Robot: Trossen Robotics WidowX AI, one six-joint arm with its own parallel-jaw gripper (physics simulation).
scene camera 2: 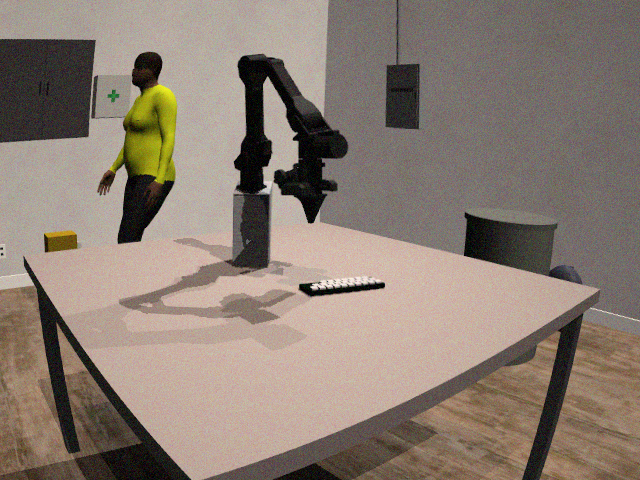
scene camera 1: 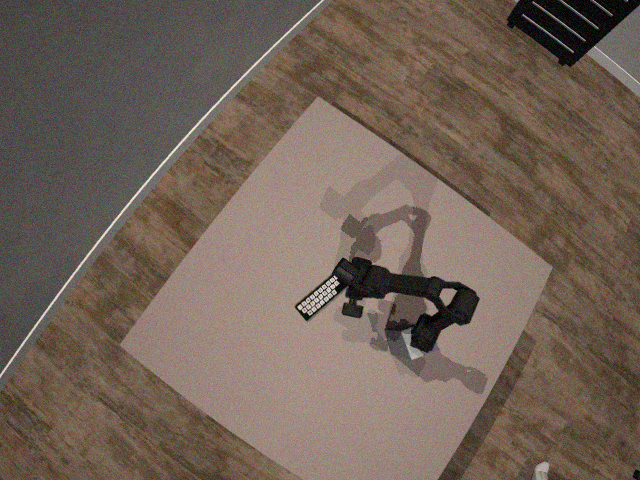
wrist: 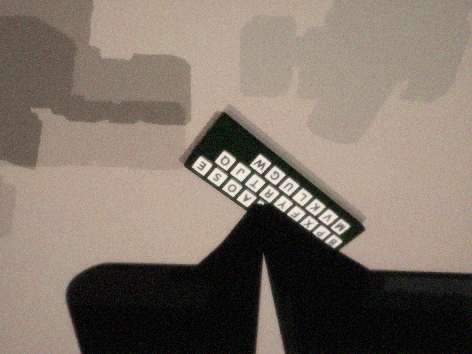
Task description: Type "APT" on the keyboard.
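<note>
A dark green keyboard with white letter keys lies flat on the table. In the wrist view the A key, the P key and the T key show. My gripper is shut and empty, with its tips pointing down. It hangs well above the table. In the wrist view its tips overlap the keyboard's near edge just right of the A key and hide some of the near-row keys. In scene camera 1 the arm covers the tips and the keyboard's upper right end.
The arm stands on a grey pedestal on the pinkish table. A person in a yellow top stands behind the table. A dark bin stands beyond its right side. Shadows of the arm lie across the table top.
</note>
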